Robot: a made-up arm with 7 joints.
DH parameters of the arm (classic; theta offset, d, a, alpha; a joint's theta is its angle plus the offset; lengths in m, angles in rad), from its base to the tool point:
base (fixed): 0 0.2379 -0.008 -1.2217
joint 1: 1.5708 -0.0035 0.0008 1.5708
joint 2: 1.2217 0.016 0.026 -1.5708
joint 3: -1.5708 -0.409 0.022 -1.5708
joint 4: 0 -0.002 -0.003 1.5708
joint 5: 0 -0.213 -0.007 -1.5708
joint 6: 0 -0.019 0.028 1.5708
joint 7: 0 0.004 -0.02 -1.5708
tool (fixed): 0 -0.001 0 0
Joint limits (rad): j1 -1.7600..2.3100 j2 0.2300..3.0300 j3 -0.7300..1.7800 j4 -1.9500..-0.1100 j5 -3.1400..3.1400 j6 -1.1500..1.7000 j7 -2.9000..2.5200
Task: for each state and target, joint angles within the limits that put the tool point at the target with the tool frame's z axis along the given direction. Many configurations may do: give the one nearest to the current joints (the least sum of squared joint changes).
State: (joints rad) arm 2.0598 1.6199 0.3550 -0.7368 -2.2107 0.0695 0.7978
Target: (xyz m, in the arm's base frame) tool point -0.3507 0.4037 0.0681 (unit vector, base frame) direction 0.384 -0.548 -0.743
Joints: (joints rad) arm 1.3503 0.9617 -0.0728 -1.1382 -2.6437 -0.4805 0.6600
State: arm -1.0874 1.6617 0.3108 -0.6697 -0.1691 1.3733 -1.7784
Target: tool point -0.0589 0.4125 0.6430 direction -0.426 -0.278 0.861
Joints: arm -1.1955 1.9253 0.5269 -0.9937 0.0011 1.0323 -1.2830
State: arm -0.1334 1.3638 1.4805 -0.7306 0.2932 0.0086 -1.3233
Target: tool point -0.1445 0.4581 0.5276 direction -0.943 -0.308 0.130
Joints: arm -0.6742 1.7889 1.7800 -1.0778 0.3738 0.6182 -1.4243
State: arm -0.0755 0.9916 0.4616 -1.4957 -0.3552 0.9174 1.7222
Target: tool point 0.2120 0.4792 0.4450 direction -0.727 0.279 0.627
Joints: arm 0.0040 1.8370 0.4461 -1.0994 -0.7470 0.1899 1.3845
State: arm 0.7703 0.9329 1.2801 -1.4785 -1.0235 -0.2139 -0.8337
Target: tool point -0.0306 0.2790 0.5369 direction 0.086 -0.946 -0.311
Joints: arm -0.0168 1.7554 1.7800 -1.9410 -0.7857 0.2914 -0.8648
